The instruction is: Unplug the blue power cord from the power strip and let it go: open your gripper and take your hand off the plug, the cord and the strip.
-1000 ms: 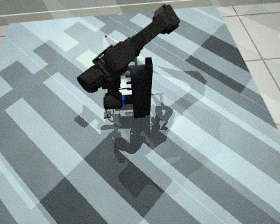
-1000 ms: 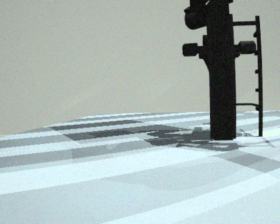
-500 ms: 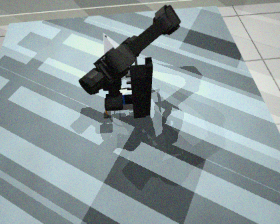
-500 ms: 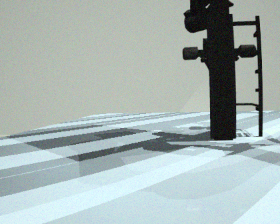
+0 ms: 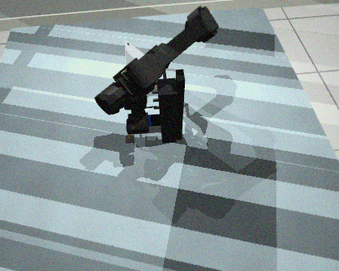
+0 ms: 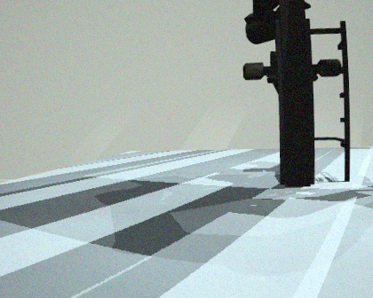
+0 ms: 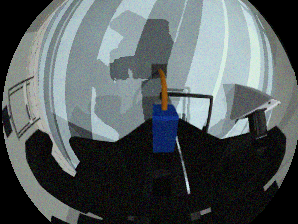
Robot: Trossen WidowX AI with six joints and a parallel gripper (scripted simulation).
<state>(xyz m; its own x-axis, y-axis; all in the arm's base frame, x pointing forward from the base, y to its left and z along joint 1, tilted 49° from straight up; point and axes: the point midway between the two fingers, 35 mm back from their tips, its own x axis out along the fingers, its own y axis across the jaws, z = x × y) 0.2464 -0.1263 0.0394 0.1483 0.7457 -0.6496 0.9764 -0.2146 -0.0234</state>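
Right now my gripper tip is 30 mm to the right of the blue plug.
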